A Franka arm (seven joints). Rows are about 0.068 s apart.
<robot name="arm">
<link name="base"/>
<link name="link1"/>
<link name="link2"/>
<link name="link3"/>
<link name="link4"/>
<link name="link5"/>
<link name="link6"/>
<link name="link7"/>
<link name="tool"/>
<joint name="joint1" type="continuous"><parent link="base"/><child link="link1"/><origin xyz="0 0 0.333" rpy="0 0 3.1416"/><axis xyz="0 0 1"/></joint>
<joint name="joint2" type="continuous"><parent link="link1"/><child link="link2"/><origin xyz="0 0 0" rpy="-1.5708 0 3.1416"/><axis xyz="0 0 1"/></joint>
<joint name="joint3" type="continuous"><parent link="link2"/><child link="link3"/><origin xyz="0 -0.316 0" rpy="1.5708 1.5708 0"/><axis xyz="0 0 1"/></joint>
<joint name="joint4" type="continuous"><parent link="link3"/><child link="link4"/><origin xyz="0 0.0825 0" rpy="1.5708 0 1.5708"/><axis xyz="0 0 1"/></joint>
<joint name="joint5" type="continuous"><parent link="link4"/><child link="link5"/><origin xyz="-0.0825 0.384 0" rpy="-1.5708 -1.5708 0"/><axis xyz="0 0 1"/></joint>
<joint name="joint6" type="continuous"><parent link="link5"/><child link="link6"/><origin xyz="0 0 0" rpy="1.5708 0 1.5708"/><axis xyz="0 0 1"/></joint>
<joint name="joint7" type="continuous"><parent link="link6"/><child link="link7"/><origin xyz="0.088 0 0" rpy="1.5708 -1.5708 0"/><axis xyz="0 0 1"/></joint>
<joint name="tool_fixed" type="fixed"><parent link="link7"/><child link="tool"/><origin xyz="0 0 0.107" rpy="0 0 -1.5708"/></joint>
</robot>
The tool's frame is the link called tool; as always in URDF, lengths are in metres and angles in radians. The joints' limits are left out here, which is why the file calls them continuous.
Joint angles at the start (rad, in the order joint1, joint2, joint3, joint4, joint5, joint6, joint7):
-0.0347 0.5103 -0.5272 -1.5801 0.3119 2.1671 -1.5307
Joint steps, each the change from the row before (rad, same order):
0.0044 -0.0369 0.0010 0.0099 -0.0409 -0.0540 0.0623
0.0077 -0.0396 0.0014 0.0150 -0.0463 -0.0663 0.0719
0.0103 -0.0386 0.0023 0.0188 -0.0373 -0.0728 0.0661
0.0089 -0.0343 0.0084 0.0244 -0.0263 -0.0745 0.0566
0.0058 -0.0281 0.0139 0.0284 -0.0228 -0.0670 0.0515
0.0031 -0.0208 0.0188 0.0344 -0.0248 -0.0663 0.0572
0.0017 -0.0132 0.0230 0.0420 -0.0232 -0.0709 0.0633
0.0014 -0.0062 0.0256 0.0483 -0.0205 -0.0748 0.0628
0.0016 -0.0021 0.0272 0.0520 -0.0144 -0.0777 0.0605
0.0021 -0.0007 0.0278 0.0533 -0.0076 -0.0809 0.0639
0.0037 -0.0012 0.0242 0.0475 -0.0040 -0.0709 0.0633
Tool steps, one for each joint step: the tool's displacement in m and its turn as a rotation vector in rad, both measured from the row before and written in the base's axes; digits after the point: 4 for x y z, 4 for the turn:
-0.0037 0.0051 0.0222 0.0041 0.0159 -0.0358
-0.0044 0.0074 0.0249 0.0023 0.0217 -0.0413
-0.0046 0.0097 0.0253 0.0069 0.0213 -0.0380
-0.0036 0.0124 0.0246 0.0121 0.0182 -0.0292
-0.0025 0.0129 0.0230 0.0080 0.0138 -0.0240
-0.0016 0.0135 0.0213 0.0021 0.0163 -0.0283
-0.0007 0.0151 0.0199 0.0005 0.0202 -0.0334
-0.0001 0.0166 0.0183 -0.0005 0.0238 -0.0326
-0.0003 0.0181 0.0174 0.0024 0.0248 -0.0305
-0.0015 0.0193 0.0168 0.0066 0.0257 -0.0340
-0.0026 0.0181 0.0154 0.0051 0.0206 -0.0356

